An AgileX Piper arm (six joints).
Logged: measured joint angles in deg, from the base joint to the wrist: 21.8, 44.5, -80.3, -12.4, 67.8, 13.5; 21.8, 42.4, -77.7, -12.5, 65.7, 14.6; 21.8, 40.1, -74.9, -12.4, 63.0, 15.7; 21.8, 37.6, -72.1, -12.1, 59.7, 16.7; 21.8, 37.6, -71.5, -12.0, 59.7, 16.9; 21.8, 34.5, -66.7, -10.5, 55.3, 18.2; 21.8, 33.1, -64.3, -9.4, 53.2, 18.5; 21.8, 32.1, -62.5, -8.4, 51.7, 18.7; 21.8, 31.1, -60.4, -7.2, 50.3, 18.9; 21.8, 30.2, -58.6, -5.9, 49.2, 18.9; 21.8, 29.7, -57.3, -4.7, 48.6, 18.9; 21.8, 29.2, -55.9, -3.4, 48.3, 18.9; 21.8, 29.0, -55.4, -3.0, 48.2, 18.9; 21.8, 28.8, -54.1, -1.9, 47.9, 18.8
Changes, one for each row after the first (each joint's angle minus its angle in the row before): 0.0, -2.1, 2.6, -0.1, -2.1, 1.1; 0.0, -2.3, 2.8, 0.1, -2.7, 1.1; 0.0, -2.5, 2.8, 0.3, -3.3, 1.0; 0.0, 0.0, 0.6, 0.1, 0.0, 0.2; 0.0, -3.1, 4.8, 1.5, -4.4, 1.3; 0.0, -1.4, 2.4, 1.1, -2.1, 0.3; 0.0, -1.0, 1.8, 1.0, -1.5, 0.2; 0.0, -1.0, 2.1, 1.2, -1.4, 0.2; 0.0, -0.9, 1.8, 1.3, -1.1, 0.0; 0.0, -0.5, 1.3, 1.2, -0.6, 0.0; 0.0, -0.5, 1.4, 1.3, -0.3, 0.0; 0.0, -0.2, 0.5, 0.4, -0.1, 0.0; 0.0, -0.2, 1.3, 1.1, -0.3, -0.1
